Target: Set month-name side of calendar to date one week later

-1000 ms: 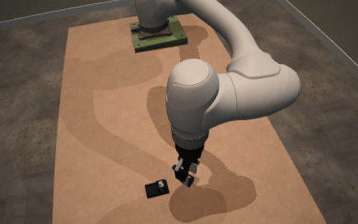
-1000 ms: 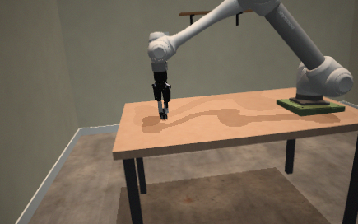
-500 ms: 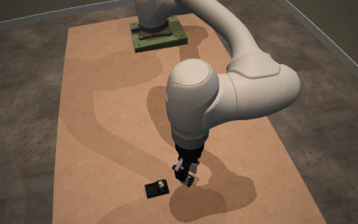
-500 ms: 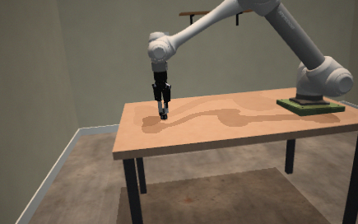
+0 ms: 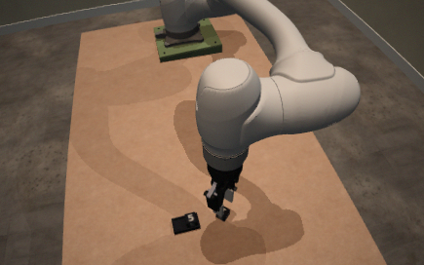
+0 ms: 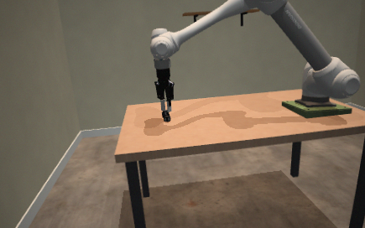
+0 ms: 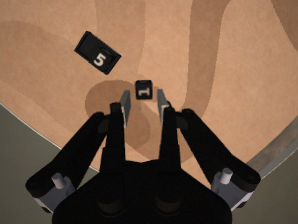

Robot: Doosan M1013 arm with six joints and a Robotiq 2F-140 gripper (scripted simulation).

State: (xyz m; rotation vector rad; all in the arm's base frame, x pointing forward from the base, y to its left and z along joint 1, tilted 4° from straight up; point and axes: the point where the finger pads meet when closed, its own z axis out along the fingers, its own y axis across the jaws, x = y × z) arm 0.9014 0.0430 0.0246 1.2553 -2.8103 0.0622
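The black cube lies 80 mm below my hand.
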